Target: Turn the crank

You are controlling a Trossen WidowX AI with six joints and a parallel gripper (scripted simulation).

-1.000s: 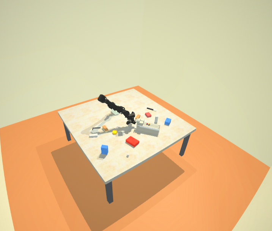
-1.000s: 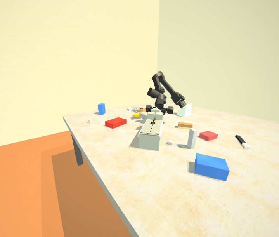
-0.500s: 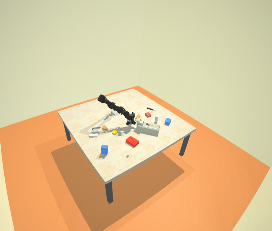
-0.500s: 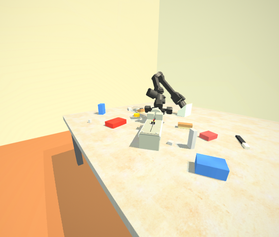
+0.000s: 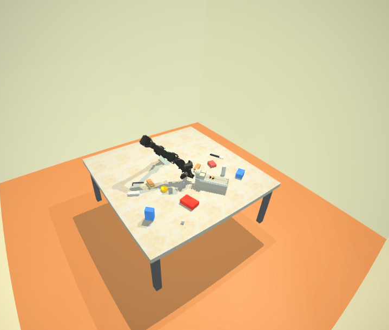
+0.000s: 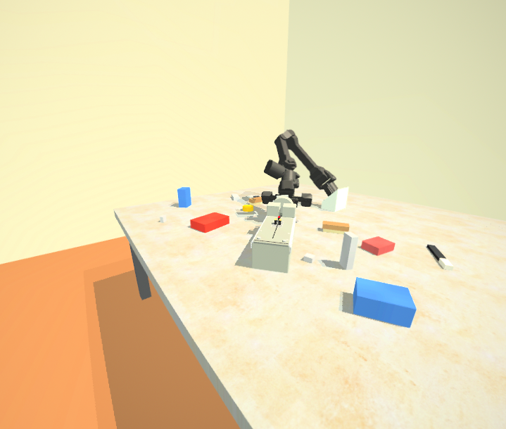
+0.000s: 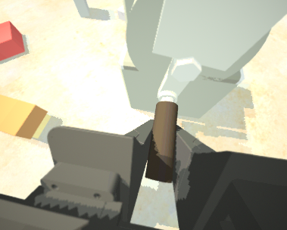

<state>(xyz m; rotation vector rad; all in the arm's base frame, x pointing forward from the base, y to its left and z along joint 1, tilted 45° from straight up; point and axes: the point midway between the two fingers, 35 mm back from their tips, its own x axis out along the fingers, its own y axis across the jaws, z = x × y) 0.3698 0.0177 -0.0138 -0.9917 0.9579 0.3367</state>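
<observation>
Now: gripper tip 10 mm past the brown crank handle, 10 mm to the left of it and 20 mm below it. Round my gripper tip: red pointer (120 mm ahead, 80 mm to the left, 50 mm above); crank (40 mm above); yellow disc (30 mm behind, 260 mm to the right, 30 mm below).
</observation>
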